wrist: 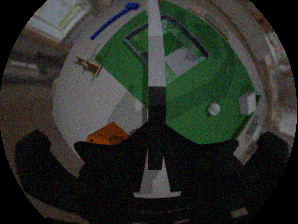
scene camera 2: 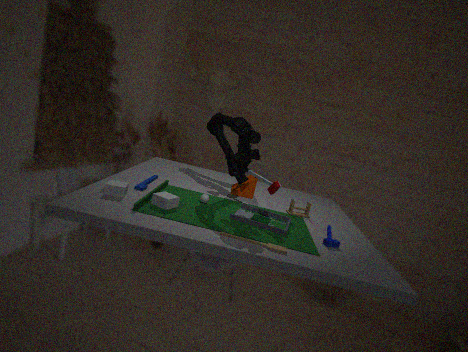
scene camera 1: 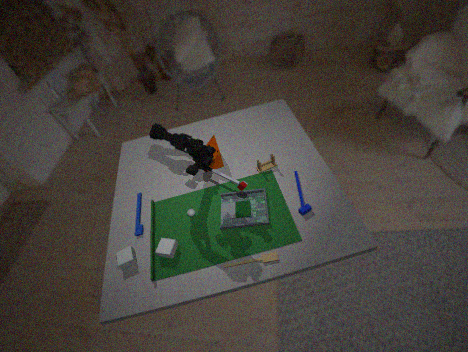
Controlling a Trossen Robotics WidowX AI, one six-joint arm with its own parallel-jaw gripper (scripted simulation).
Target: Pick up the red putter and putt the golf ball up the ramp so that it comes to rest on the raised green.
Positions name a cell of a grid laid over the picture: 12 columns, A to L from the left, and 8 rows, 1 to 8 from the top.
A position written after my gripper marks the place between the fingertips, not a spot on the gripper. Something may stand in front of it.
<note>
My gripper (wrist: G5) carries a red putter. I also see a green mat (scene camera 1: F6) and a ramp (scene camera 1: F5).
The green mat shows as well in scene camera 2 (scene camera 2: F5). The ramp also shows in the wrist view (wrist: H3) and in scene camera 2 (scene camera 2: G5).
</note>
